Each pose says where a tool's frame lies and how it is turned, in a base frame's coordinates. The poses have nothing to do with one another.
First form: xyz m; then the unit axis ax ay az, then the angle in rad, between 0 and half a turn.
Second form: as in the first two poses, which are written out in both.
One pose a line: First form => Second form
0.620 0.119 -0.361 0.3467 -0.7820 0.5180 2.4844 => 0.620 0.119 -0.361 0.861 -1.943 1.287
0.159 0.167 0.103 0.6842 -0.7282 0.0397 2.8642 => 0.159 0.167 0.103 1.960 -2.086 0.114
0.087 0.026 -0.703 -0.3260 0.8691 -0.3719 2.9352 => 0.087 0.026 -0.703 -0.957 2.551 -1.092
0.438 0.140 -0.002 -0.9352 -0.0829 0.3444 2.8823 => 0.438 0.140 -0.002 -2.695 -0.239 0.993
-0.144 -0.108 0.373 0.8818 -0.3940 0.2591 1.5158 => -0.144 -0.108 0.373 1.337 -0.597 0.393
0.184 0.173 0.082 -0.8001 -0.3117 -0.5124 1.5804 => 0.184 0.173 0.082 -1.265 -0.493 -0.810
